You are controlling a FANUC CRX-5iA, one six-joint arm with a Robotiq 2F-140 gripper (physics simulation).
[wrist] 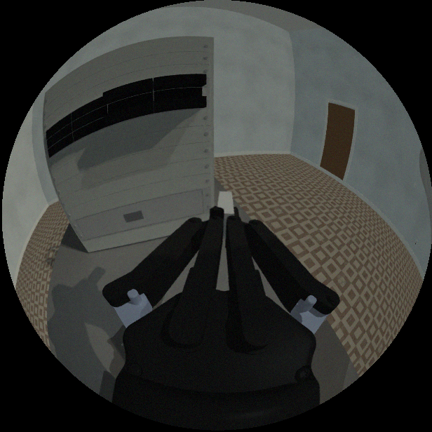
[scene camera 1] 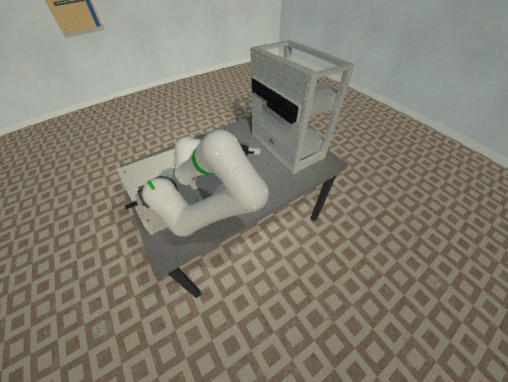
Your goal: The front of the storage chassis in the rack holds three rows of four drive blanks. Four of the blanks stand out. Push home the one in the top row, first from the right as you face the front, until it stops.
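The storage chassis shows as a black band across the upper front of the grey rack. The top-row blank first from the right is at the band's upper right end in the wrist view. The dark blanks blend together, so how far each stands out is hard to tell. My gripper is shut, with a small pale block at its fingertips and nothing gripped between the fingers. It is in front of the rack, low and apart from it, below the chassis. The arm hides much of it in the scene view.
The rack stands on the far end of the grey table. The white arm bends over the table, its base near a pale plate. A lower panel with a small dark label is at the rack's foot.
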